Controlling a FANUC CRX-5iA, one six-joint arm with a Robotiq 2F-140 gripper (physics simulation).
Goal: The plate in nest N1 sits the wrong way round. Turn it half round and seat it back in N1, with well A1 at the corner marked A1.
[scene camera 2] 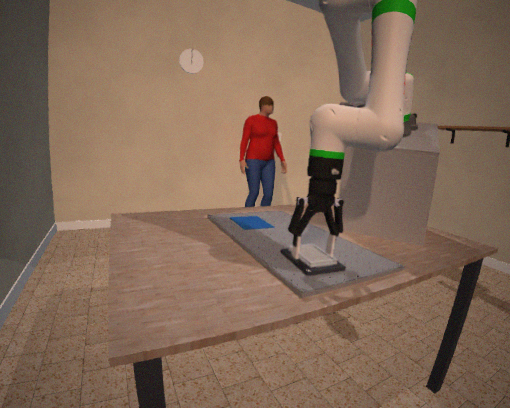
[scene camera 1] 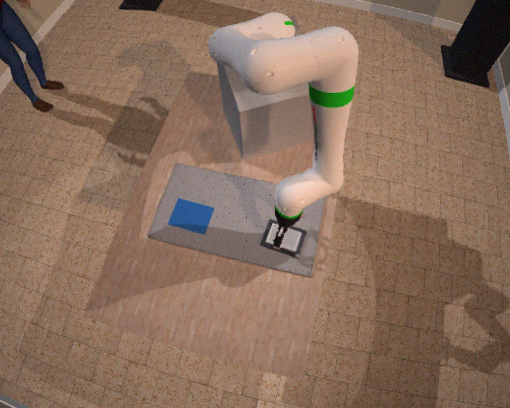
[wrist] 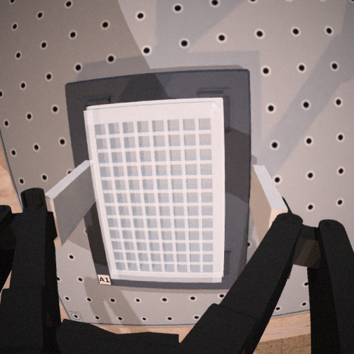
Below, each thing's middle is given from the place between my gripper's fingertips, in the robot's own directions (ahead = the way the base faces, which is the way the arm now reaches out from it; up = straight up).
Labels:
Now: the white well plate [wrist: 157, 166] 1 cm ahead of my hand, 1 cm to the left of it and 1 cm above it. Also, from my hand: flat blue rectangle [scene camera 1: 188, 215]: 1 cm behind, 40 cm to the right, 1 cm below.

